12 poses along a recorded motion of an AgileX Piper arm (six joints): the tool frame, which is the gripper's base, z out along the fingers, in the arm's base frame.
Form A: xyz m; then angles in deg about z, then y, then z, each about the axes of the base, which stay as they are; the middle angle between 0 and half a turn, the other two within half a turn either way.
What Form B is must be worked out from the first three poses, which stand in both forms.
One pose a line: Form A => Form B
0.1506, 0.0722, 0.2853, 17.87, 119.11, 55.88 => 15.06, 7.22, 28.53, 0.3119, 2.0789, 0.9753
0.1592, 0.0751, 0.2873, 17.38, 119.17, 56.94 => 15.92, 7.51, 28.73, 0.3033, 2.0799, 0.9938
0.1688, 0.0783, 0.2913, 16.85, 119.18, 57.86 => 16.88, 7.83, 29.13, 0.2941, 2.0801, 1.0098
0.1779, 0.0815, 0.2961, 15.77, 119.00, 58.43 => 17.79, 8.15, 29.61, 0.2752, 2.0769, 1.0198
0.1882, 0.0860, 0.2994, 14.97, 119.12, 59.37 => 18.82, 8.60, 29.94, 0.2613, 2.0790, 1.0362
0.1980, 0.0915, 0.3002, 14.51, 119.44, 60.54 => 19.80, 9.15, 30.02, 0.2532, 2.0846, 1.0566
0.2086, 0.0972, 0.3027, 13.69, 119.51, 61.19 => 20.86, 9.72, 30.27, 0.2389, 2.0858, 1.0680
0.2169, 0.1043, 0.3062, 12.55, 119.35, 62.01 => 21.69, 10.43, 30.62, 0.2190, 2.0831, 1.0823
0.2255, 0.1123, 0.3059, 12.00, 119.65, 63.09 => 22.55, 11.23, 30.59, 0.2094, 2.0883, 1.1011
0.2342, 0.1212, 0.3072, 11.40, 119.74, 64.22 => 23.42, 12.12, 30.72, 0.1990, 2.0899, 1.1209
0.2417, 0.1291, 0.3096, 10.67, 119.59, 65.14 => 24.17, 12.91, 30.96, 0.1862, 2.0872, 1.1369
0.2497, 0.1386, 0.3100, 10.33, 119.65, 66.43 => 24.97, 13.86, 31.00, 0.1803, 2.0883, 1.1594
